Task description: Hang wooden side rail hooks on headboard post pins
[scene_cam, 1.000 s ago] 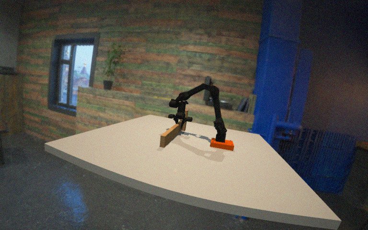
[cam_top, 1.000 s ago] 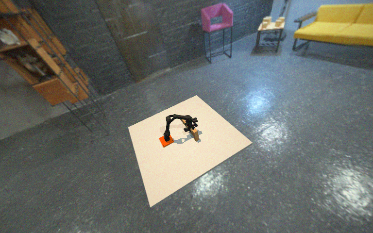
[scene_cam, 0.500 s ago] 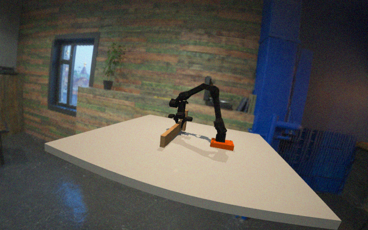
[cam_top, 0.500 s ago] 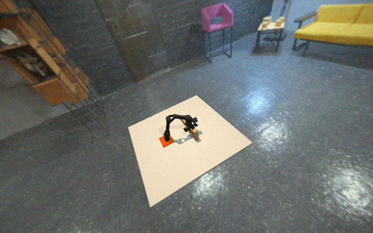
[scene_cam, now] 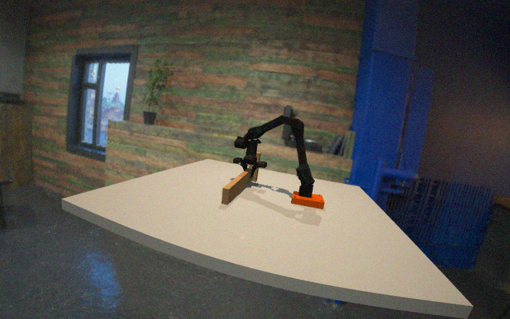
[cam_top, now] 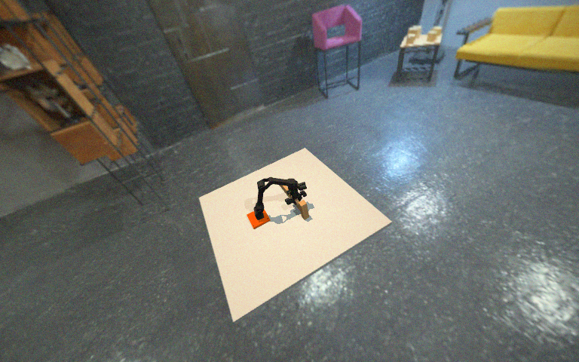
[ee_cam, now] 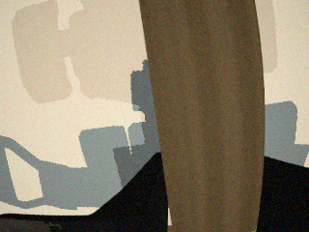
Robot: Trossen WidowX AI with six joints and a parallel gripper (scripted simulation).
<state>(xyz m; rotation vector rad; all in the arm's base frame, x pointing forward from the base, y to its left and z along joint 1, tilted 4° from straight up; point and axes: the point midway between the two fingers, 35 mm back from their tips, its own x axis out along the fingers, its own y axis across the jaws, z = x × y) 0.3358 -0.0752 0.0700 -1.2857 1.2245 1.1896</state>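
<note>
Now: the headboard post 13 cm to the right of my gripper tip and 4 cm above it.
</note>
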